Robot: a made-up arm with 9 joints. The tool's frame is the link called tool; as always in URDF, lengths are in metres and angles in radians.
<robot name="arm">
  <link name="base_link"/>
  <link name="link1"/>
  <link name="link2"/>
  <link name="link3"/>
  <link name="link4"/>
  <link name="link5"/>
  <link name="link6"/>
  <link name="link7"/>
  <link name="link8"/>
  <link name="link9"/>
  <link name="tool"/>
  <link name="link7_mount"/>
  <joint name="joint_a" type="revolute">
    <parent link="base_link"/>
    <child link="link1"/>
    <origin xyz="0 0 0.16"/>
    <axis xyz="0 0 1"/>
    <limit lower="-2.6" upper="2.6"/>
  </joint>
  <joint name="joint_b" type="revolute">
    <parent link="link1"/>
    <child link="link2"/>
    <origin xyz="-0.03 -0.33 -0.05"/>
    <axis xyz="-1 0 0"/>
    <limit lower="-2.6" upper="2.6"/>
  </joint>
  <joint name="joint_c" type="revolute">
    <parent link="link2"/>
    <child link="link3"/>
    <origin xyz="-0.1 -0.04 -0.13"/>
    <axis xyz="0 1 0"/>
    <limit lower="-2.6" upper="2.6"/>
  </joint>
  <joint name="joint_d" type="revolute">
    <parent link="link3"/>
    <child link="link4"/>
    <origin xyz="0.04 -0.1 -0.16"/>
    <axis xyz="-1 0 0"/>
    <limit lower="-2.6" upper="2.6"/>
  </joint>
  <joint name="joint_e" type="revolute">
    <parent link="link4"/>
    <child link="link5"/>
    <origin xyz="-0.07 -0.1 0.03"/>
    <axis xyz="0 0 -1"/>
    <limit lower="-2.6" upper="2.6"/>
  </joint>
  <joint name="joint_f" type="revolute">
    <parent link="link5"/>
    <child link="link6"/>
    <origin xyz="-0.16 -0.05 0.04"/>
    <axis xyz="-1 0 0"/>
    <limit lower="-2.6" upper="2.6"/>
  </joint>
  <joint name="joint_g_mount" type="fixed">
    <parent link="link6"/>
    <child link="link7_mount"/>
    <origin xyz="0 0.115 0.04"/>
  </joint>
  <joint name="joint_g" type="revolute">
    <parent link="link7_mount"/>
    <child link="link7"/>
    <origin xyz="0 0.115 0.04"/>
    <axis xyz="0 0 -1"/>
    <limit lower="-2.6" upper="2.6"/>
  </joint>
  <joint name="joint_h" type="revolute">
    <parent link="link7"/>
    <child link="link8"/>
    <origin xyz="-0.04 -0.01 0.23"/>
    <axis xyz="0 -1 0"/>
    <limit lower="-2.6" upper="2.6"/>
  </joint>
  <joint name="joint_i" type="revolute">
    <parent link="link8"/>
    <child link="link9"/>
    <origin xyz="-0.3 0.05 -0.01"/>
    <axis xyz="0 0 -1"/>
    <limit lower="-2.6" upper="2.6"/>
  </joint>
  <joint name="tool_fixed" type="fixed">
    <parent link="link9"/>
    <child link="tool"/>
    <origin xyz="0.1 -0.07 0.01"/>
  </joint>
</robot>
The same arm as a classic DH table. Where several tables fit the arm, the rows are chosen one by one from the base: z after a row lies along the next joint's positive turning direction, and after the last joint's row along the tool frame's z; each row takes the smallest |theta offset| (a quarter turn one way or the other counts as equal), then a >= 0, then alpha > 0; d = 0 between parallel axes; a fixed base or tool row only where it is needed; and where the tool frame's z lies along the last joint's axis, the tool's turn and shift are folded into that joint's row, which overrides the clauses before.
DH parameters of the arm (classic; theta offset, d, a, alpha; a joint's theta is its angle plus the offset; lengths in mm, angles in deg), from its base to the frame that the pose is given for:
joint_a: -90 110 330 90
joint_b: -90 130 130 90
joint_c: 0 -140 160 -90
joint_d: 90 30 100 90
joint_e: 0 -70 50 -90
joint_f: 0 160 -230 90
joint_g: 90 -310 40 90
joint_h: 0 -40 300 -90
joint_i: 34.99 0 -122.1 180
tool (fixed): -145.01 0 0 0
Joint limits (deg, base to tool): -148.97..148.97 -148.97..148.97 -148.97..148.97 -148.97..148.97 -148.97..148.97 -148.97..148.97 -148.97..148.97 -148.97..148.97 -148.97..148.97

